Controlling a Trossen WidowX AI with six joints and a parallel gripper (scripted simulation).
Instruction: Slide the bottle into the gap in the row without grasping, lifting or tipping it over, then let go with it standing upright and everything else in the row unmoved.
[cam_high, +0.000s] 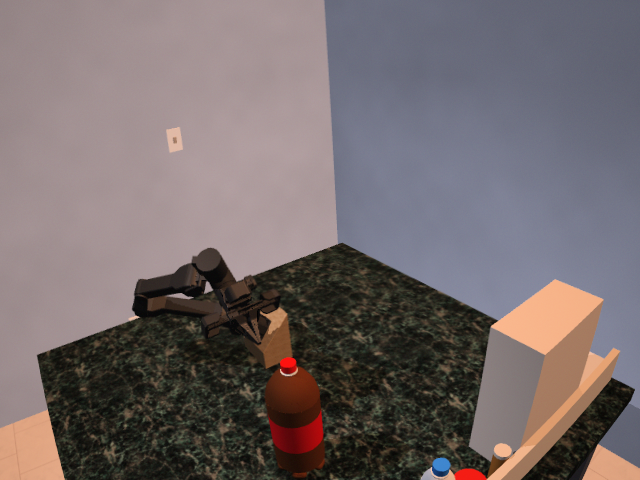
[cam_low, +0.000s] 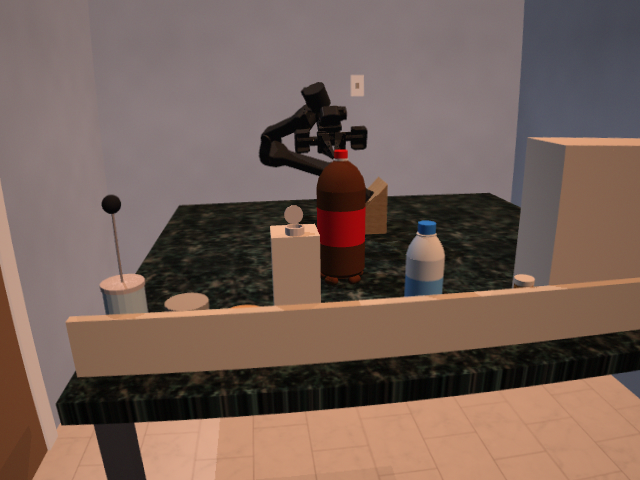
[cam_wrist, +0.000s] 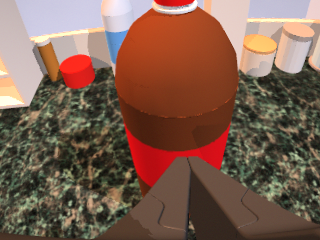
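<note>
Right now the cola bottle is 16 cm ahead of my hand, 13 cm below it and 2 cm to the right of it. Also, from my hand: water bottle (48 cm ahead, 18 cm below, 7 cm to the left); red lid (47 cm ahead, 26 cm below, 18 cm to the left); rail (52 cm ahead, 23 cm below, 12 cm to the left).
</note>
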